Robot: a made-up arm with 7 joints.
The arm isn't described. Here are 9 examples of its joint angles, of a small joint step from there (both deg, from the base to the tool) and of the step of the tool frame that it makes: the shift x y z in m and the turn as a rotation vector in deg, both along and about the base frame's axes.
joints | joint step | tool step
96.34 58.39 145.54 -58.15 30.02 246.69 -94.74 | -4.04 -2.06 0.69 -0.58 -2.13 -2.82 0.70 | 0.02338 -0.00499 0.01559 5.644 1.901 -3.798
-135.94 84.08 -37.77 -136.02 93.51 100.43 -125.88 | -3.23 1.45 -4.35 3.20 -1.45 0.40 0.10 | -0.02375 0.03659 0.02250 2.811 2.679 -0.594
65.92 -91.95 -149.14 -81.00 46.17 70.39 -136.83 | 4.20 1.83 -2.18 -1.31 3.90 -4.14 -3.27 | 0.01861 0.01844 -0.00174 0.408 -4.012 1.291
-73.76 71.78 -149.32 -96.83 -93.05 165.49 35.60 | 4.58 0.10 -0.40 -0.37 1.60 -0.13 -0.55 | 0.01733 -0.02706 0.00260 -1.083 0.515 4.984
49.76 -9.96 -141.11 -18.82 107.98 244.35 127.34 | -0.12 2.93 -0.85 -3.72 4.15 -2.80 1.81 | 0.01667 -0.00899 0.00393 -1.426 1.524 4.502
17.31 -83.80 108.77 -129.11 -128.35 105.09 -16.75 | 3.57 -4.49 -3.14 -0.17 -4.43 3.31 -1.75 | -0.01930 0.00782 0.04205 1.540 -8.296 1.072
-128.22 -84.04 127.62 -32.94 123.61 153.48 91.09 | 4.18 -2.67 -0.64 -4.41 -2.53 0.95 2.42 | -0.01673 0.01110 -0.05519 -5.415 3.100 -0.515
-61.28 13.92 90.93 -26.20 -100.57 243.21 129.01 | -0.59 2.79 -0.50 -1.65 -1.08 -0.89 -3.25 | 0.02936 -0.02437 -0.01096 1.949 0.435 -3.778
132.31 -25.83 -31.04 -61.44 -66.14 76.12 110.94 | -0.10 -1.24 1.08 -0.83 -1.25 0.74 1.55 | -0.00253 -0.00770 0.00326 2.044 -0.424 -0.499
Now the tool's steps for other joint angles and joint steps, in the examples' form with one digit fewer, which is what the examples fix.
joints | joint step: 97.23 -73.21 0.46 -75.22 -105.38 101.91 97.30 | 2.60 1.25 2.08 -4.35 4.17 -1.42 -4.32
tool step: -0.0234 0.0608 0.0092 -9.48 -0.83 6.13
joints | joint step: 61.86 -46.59 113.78 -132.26 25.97 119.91 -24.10 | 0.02 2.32 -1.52 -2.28 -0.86 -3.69 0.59
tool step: 0.0165 0.0159 -0.0015 -2.03 -3.05 -4.11
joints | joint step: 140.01 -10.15 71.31 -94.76 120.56 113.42 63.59 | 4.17 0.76 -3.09 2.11 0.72 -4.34 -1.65
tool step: 0.0125 -0.0135 0.0281 -3.68 4.01 4.92
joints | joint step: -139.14 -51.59 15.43 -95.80 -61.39 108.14 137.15 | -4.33 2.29 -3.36 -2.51 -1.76 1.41 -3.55
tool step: -0.0949 0.0010 -0.0187 5.66 -3.64 -7.25
